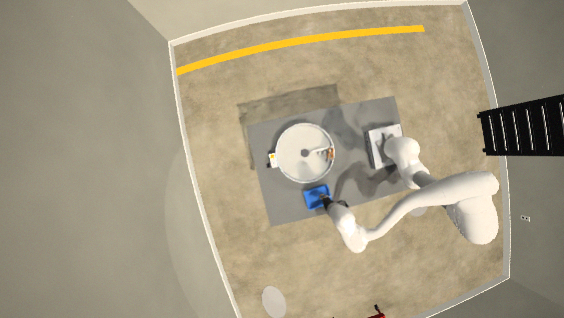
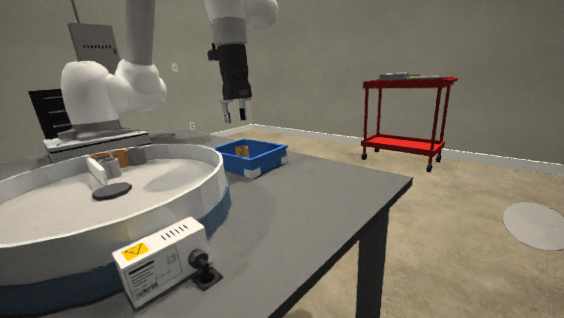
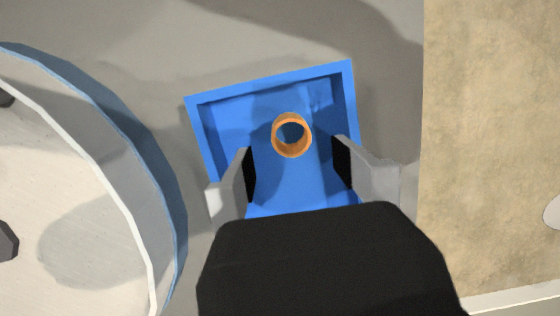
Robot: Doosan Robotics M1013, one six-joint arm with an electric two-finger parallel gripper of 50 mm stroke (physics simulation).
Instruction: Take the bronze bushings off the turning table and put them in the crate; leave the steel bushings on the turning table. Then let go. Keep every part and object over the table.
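Where they show: gripper, fingertip midpoint: (image 1: 326, 199) (image 2: 236, 121) (image 3: 292, 157); arm's base at its link origin: (image 1: 387, 148) (image 2: 99, 135).
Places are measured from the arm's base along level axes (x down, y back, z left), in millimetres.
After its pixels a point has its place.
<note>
My gripper (image 1: 325, 197) {x -57, y -616, z 127 mm} (image 2: 235, 119) {x -57, y -616, z 127 mm} (image 3: 292, 157) {x -57, y -616, z 127 mm} is open and empty above the blue crate (image 1: 308, 203) {x 60, y -741, z 136 mm} (image 2: 260, 162) {x 33, y -743, z 65 mm} (image 3: 267, 81) {x 14, y -568, z 124 mm}. A bronze bushing (image 2: 242, 151) {x 29, y -639, z 114 mm} (image 3: 291, 150) {x 34, y -640, z 123 mm} stands upright inside the crate, below the fingers and apart from them. The turning table (image 1: 295, 140) {x 12, y -642, z -343 mm} (image 2: 50, 212) {x 11, y -598, z -322 mm} (image 3: 55, 170) {x 11, y -575, z -103 mm} is a pale, walled disc beside the crate. On it, bronze (image 1: 330, 153) {x -26, y -455, z -156 mm} (image 2: 121, 157) {x -14, y -478, z -143 mm} shows near the rim, partly hidden, so I cannot tell how many bushings it is. Grey steel bushings (image 2: 111, 166) {x -16, y -536, z -191 mm} stand close by, next to the white guide bar (image 2: 97, 170) {x -19, y -546, z -222 mm}.
A white control box (image 1: 272, 160) {x 7, y -852, z -280 mm} (image 2: 160, 260) {x 21, y -865, z -293 mm} sits at the turning table's side on the grey table (image 1: 285, 207) {x 64, y -915, z 91 mm} (image 2: 305, 200) {x 64, y -914, z -15 mm}. The crate stands near one table edge. My arm's base is on a raised plate (image 1: 378, 160) {x -2, y -114, z 55 mm}. A red cart (image 2: 410, 83) stands beyond the table.
</note>
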